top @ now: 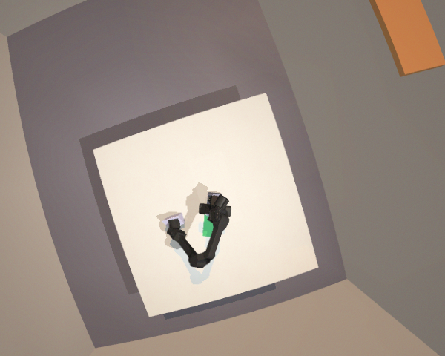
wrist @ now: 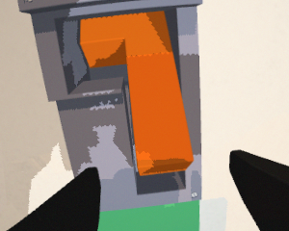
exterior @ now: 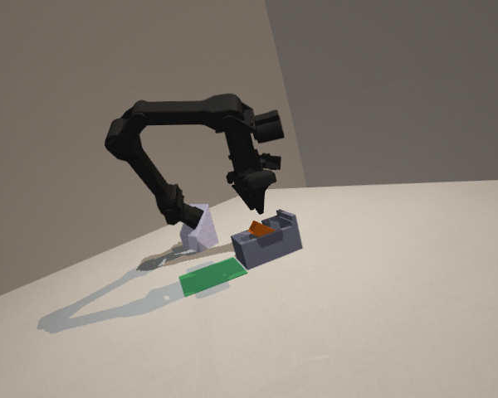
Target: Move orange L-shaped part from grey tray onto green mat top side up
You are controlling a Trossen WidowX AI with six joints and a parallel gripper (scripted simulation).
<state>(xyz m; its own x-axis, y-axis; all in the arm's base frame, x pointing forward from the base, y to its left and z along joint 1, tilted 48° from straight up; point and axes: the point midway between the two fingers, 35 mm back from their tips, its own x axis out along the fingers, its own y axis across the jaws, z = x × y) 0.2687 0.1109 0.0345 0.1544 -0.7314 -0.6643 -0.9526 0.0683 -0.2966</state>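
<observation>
Right now my gripper tip is 30 mm to the right of the orange L-shaped part and 80 mm above it. Also, from my gripper tip: green mat (50 mm behind, 140 mm to the right, 130 mm below).
</observation>
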